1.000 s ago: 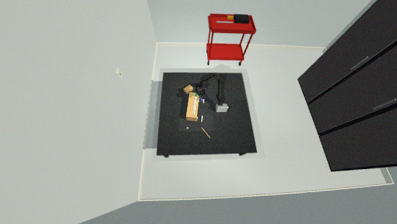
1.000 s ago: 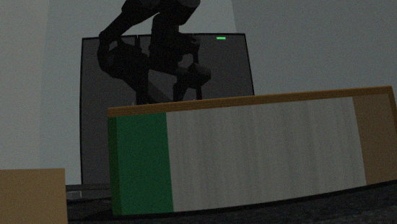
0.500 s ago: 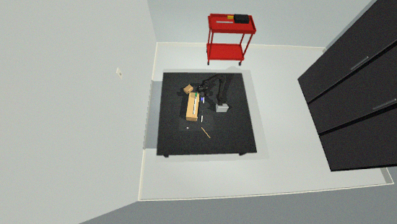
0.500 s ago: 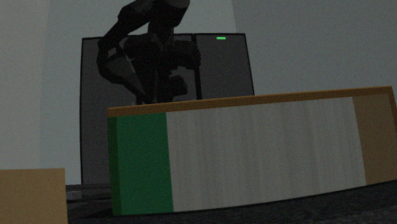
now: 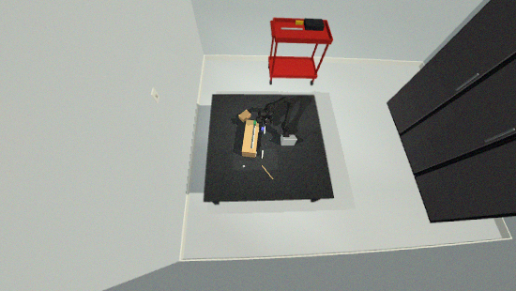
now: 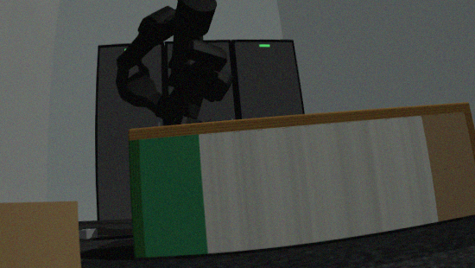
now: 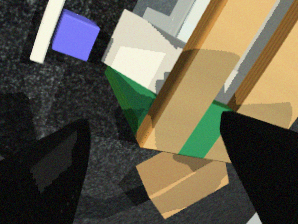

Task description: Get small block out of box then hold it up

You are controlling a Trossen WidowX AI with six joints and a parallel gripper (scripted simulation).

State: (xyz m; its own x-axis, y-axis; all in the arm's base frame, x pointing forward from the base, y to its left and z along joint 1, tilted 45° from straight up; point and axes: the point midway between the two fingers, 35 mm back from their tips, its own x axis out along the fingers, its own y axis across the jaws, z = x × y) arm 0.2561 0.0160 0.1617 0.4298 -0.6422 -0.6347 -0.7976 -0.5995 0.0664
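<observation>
Now: the blue block 2 cm behind my gripper tip, 1 cm to the right of it and 15 cm below it. From my gripper tip the other things lie so: thin wooden stick (11 cm behind, 49 cm to the left, 16 cm below); then wooden box (6 cm ahead, 15 cm to the left, 10 cm below); then tan box (20 cm ahead, 15 cm to the right, 13 cm below).
</observation>
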